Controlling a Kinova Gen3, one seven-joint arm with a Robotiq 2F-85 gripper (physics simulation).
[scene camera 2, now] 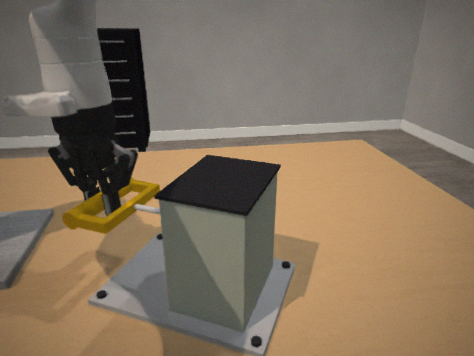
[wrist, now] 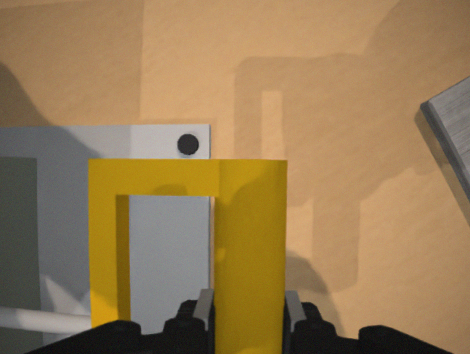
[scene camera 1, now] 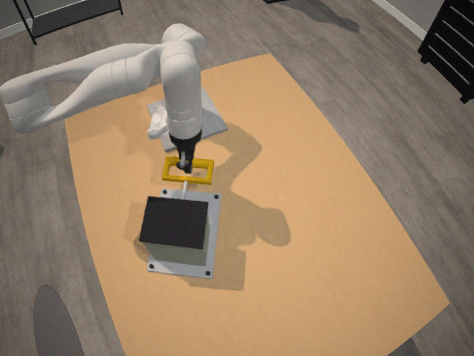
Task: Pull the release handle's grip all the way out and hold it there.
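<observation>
The release handle's yellow grip is a rectangular frame, level above the table, clear of the housing. A pale rod shows between it and the grey-green housing with a black top. The housing stands on a grey base plate. My gripper points down and is shut on the grip's thick outer bar, one finger inside the frame and one outside. The lower part of the bar is cut off in the wrist view.
A grey slab lies on the tan table top beyond the grip, on the side away from the housing. A black drawer cabinet stands on the floor away from the table.
</observation>
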